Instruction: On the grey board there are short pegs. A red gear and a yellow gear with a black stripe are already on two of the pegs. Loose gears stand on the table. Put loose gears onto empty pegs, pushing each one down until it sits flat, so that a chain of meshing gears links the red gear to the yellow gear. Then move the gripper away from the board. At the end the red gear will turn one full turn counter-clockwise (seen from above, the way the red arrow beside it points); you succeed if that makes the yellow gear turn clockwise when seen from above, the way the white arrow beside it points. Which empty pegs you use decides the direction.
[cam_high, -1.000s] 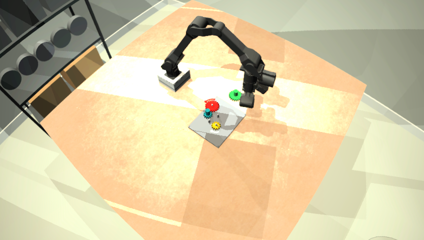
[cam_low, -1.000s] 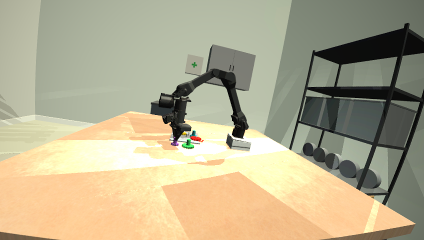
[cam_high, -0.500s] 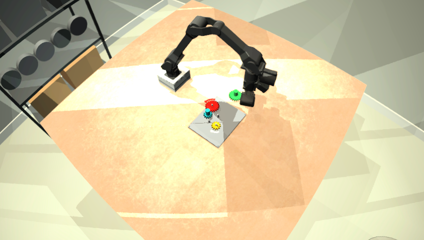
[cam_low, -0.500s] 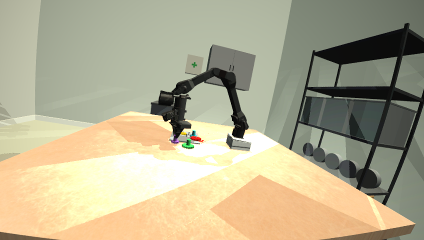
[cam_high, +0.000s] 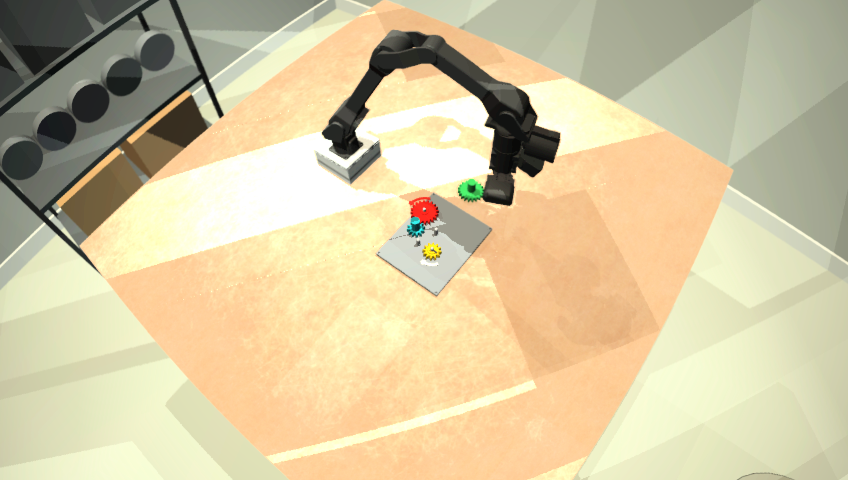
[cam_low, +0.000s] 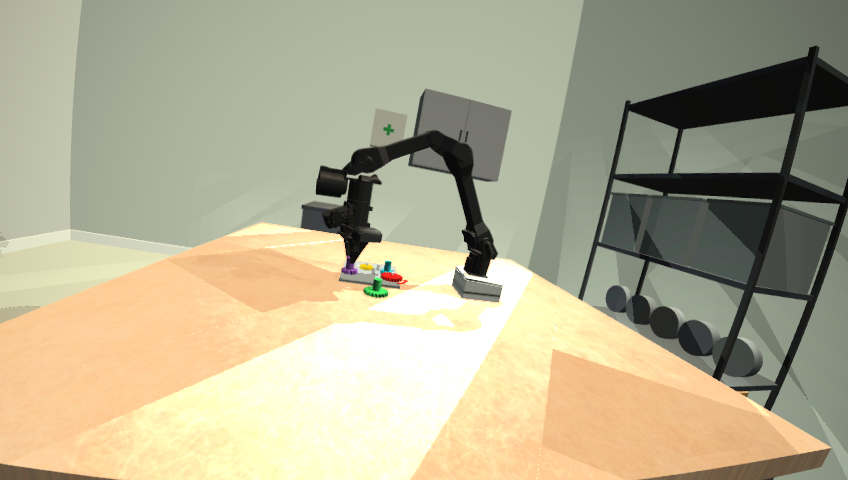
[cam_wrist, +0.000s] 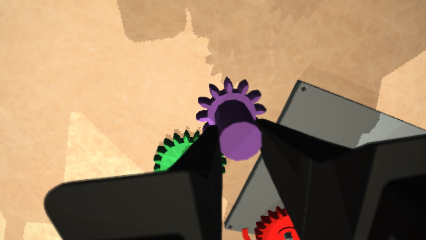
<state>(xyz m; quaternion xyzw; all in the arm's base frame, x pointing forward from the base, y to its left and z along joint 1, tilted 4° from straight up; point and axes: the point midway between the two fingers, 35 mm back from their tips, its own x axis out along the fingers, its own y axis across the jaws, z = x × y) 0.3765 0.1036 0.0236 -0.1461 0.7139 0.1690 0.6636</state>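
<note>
Right now my gripper tip is 11 cm past the teal gear, 16 cm to the left of it and 5 cm above it. The rest, counted from my gripper tip: red gear: 12 cm behind, 12 cm to the right, 6 cm below; then green gear: 8 cm behind, 6 cm below; then purple gear: 1 cm below.
</note>
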